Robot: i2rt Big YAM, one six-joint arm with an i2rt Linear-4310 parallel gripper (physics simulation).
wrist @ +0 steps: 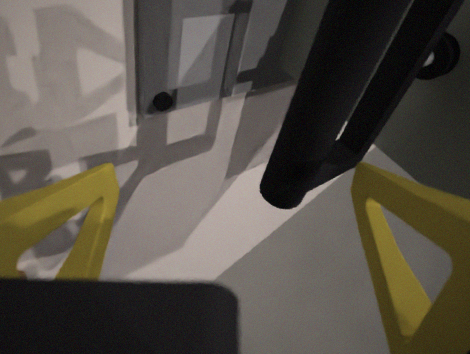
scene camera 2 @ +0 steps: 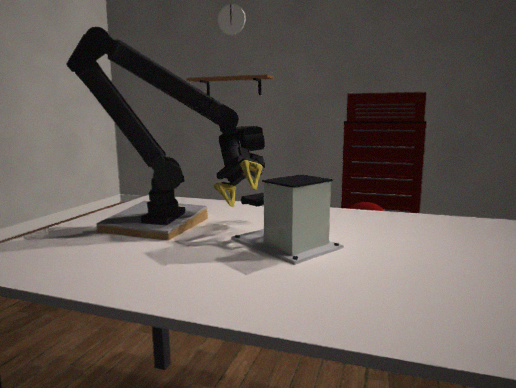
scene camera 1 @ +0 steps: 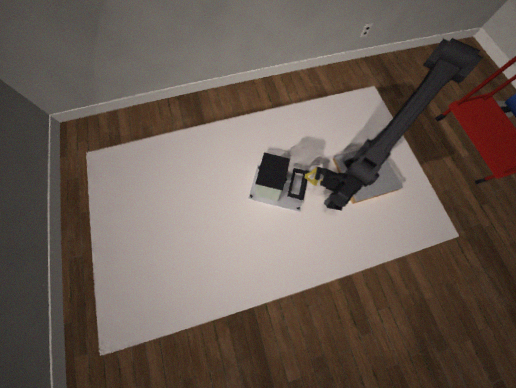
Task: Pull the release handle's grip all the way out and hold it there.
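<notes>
A pale green box (scene camera 1: 270, 192) (scene camera 2: 310, 217) with a black top stands on a grey base plate (scene camera 1: 287, 203) (scene camera 2: 252, 241). The release handle's grip (scene camera 1: 303, 186) (scene camera 2: 253, 199) (wrist: 310, 110) is a black bar of a rectangular loop on the box's side facing the arm. A gap shows between the grip and the box in scene camera 1. My gripper (scene camera 1: 311, 176) (scene camera 2: 244, 196) (wrist: 234, 176) is open and empty, its yellow fingers wide apart beside the grip. In the wrist view the grip's rounded end shows between the fingertips, nearer the right one; its depth is unclear.
The arm's base stands on a wood-edged board (scene camera 1: 387, 187) (scene camera 2: 187, 225) on the white table (scene camera 1: 190, 240) (scene camera 2: 400, 300). A red cart (scene camera 1: 487, 132) is beyond the table's right edge in scene camera 1. A red cabinet (scene camera 2: 384, 165) and a wall shelf (scene camera 2: 230, 78) are behind.
</notes>
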